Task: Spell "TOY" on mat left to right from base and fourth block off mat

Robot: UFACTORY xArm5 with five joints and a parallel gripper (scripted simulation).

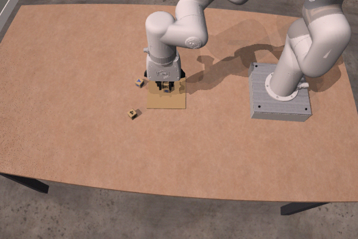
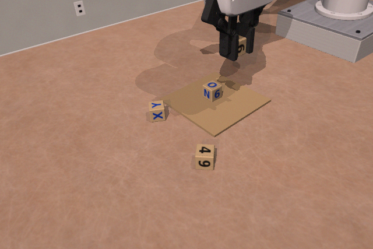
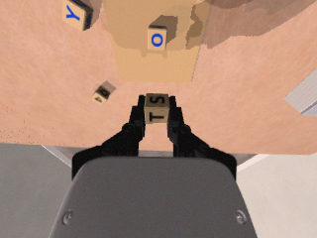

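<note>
My hand is 110 mm above the O block and 50 mm to the left of it. From my hand the other things lie so: tan mat 120 mm below, 40 mm to the right; then T block 10 mm below.
</note>
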